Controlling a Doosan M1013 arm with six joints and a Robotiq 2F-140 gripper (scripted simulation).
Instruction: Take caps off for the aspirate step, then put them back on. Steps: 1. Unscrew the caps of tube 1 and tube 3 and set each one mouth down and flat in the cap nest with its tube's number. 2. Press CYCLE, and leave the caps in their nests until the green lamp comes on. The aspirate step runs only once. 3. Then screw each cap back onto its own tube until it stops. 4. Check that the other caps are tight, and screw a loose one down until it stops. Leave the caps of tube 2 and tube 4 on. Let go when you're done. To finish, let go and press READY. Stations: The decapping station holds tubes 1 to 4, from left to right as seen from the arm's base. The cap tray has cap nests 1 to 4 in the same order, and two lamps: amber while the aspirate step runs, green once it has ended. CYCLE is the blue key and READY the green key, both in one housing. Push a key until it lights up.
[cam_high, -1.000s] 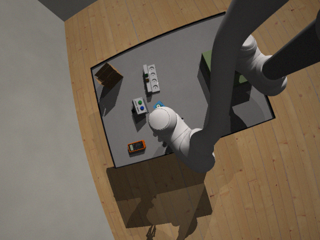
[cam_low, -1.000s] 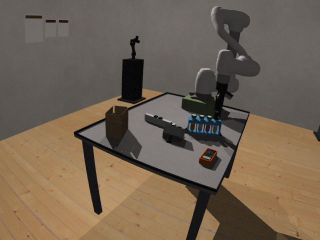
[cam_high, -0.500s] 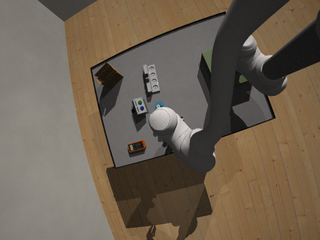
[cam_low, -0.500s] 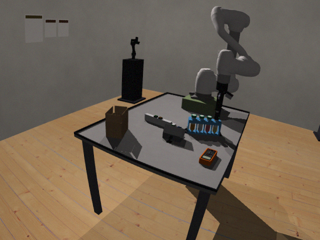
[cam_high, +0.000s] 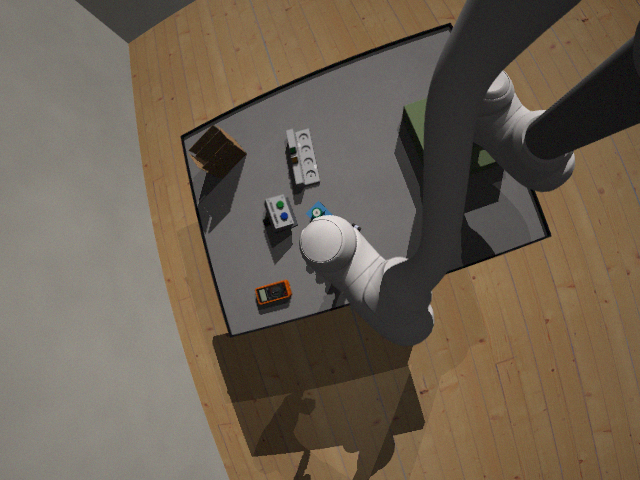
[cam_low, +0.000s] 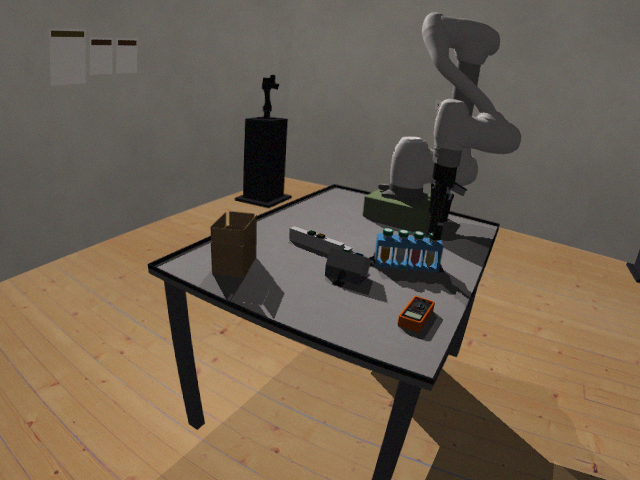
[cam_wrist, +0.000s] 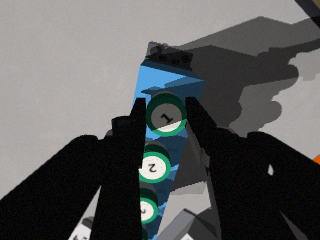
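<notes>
The cap 1 lies 3 cm below my hand. The rest, counted from my hand: cap 2: 5 cm to the right, 3 cm below, 2 cm ahead; key housing: 22 cm to the right, 20 cm ahead, 9 cm below; blue key: 19 cm to the right, 18 cm ahead, 8 cm below.
</notes>
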